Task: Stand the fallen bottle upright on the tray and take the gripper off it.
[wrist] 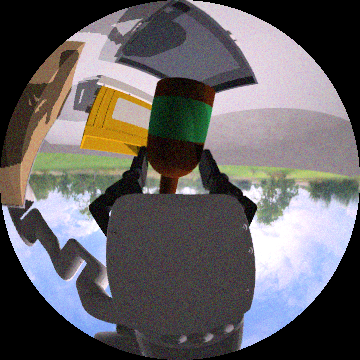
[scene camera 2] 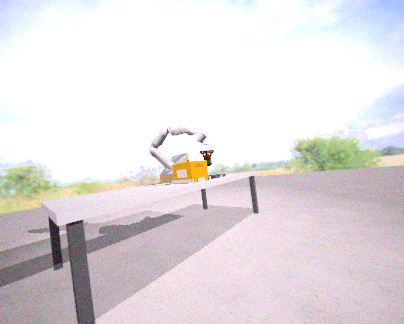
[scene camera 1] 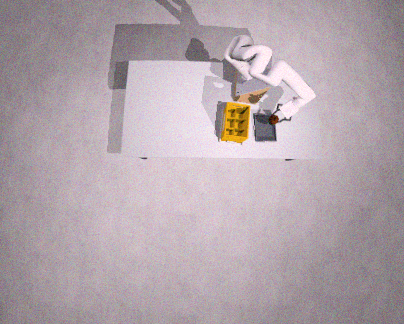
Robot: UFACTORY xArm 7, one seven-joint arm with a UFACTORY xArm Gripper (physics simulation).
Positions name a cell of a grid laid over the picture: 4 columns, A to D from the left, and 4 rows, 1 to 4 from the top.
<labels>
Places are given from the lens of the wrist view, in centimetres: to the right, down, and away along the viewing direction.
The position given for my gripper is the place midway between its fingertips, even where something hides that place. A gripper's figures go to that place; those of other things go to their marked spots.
my gripper (wrist: B2): -1, -3, 14
bottle (wrist: C2): 0, -7, 10
</labels>
